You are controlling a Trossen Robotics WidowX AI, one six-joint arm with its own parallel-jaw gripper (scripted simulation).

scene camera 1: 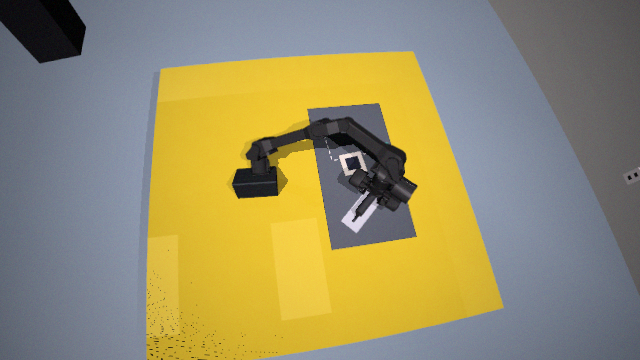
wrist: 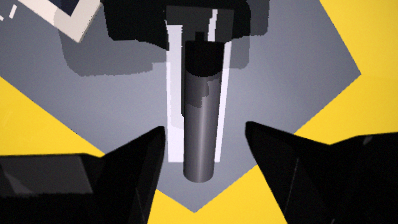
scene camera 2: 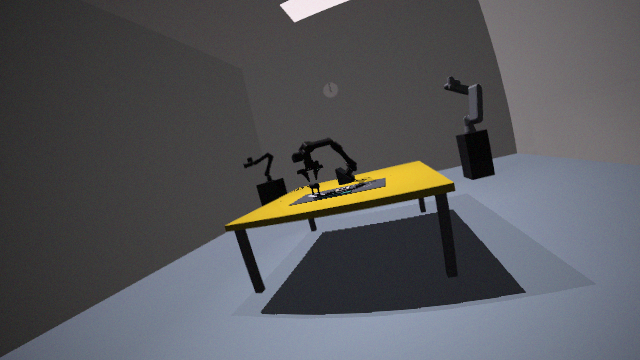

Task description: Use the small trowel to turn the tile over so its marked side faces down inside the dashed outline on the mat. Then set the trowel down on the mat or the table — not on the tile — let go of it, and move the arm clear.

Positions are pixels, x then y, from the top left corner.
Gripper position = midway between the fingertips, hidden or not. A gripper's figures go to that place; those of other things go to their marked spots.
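Scene:
A trowel (scene camera 1: 357, 216) is there, and I find it 1170 mm from the lens. My own gripper (scene camera 1: 370, 197) is 1130 mm from the lens.

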